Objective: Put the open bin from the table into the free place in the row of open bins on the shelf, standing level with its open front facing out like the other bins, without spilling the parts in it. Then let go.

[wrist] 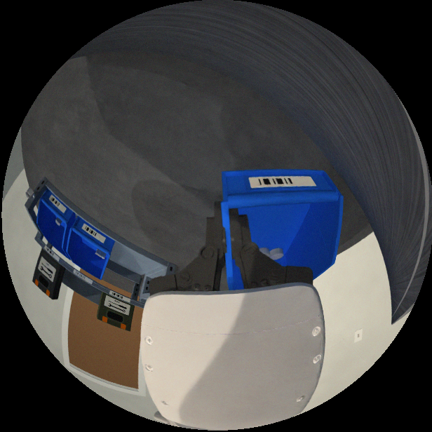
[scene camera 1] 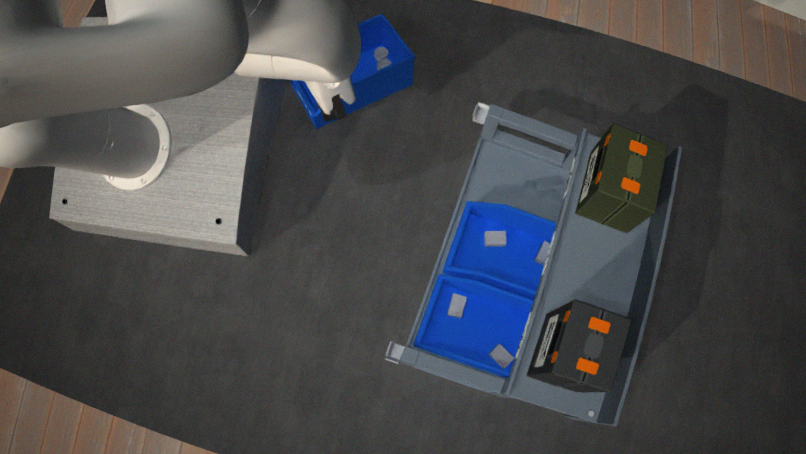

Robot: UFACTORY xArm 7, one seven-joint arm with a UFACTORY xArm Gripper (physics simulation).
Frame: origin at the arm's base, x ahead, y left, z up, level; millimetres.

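Seen in the pictures: gripper, fingertip midpoint: (scene camera 1: 332, 113); arm's base, link origin: (scene camera 1: 134, 147).
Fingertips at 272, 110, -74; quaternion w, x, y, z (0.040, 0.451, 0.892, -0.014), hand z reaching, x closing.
Note:
Offsets run from my fingertips to a thing's top centre, as dx, dy, dz. "spot": to the spot under its first point.
My gripper (scene camera 1: 335, 109) (wrist: 226, 212) is shut on one side wall of the blue open bin {spot: +81, +57, +6} (scene camera 1: 389, 84) (wrist: 300, 220), near its labelled front. The bin hangs in the air beside the robot base; its exact tilt is hard to judge. Grey parts {spot: +59, +126, -18} (scene camera 1: 381, 54) (wrist: 272, 253) lie inside, and the arm hides part of the bin in the scene view. The grey shelf {spot: +386, -186, +69} (scene camera 1: 597, 248) (wrist: 135, 260) stands apart from the gripper. Two blue bins, one {spot: +284, -189, -24} (scene camera 1: 510, 259) (wrist: 89, 250) beside the other {spot: +247, -292, -24} (scene camera 1: 479, 327) (wrist: 51, 220), stand in its row. The free place is at the upper end in the scene view.
A green case {+403, -104, +164} (scene camera 1: 617, 197) (wrist: 115, 312) and a dark grey case {+343, -327, +189} (scene camera 1: 564, 372) (wrist: 47, 275) stand on the shelf's other level, behind the bin row. A raised end frame {spot: +291, -10, +52} (scene camera 1: 530, 125) borders the free place. The metal robot base (scene camera 1: 186, 208) stands at the left in the scene view.

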